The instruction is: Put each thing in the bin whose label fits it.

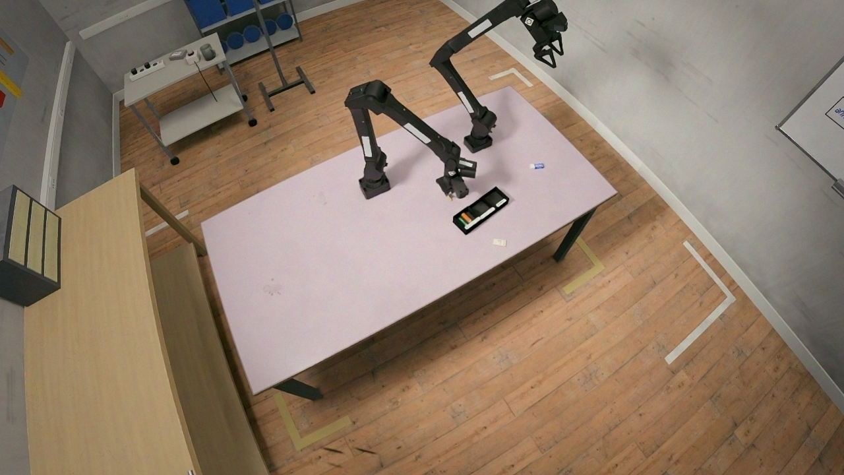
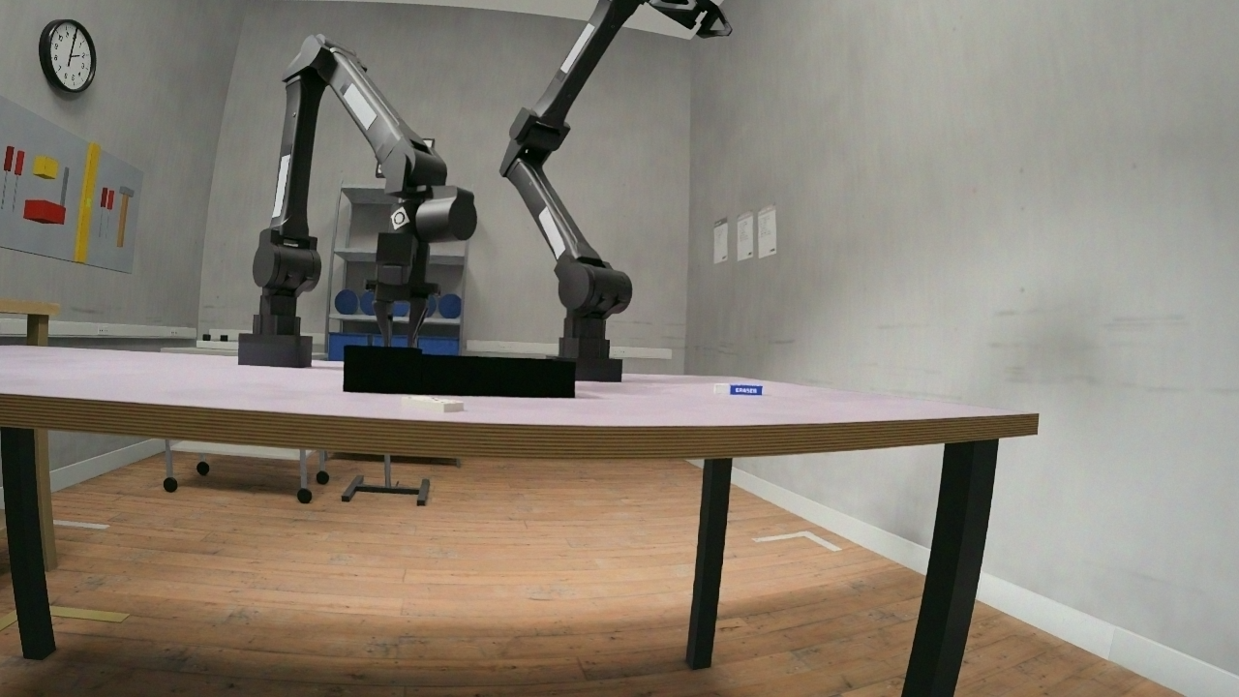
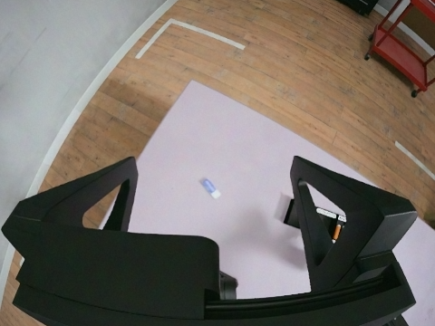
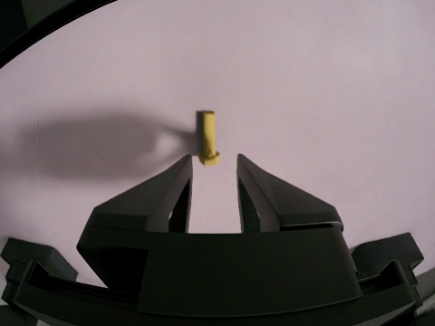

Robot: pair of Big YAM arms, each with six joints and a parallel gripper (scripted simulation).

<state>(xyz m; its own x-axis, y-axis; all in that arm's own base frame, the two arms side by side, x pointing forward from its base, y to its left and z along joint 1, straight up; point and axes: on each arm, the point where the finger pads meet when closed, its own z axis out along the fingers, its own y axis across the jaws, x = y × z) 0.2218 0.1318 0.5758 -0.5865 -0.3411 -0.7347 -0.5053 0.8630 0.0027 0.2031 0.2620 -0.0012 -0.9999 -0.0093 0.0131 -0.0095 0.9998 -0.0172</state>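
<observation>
Now: right hand 30 mm above the brass bolt. Round my right hand: eraser 450 mm to the left, 40 mm ahead, 30 mm below; orange battery 130 mm ahead, 20 mm below, 10 mm to the left; white die 290 mm ahead, 70 mm to the left, 30 mm below.
</observation>
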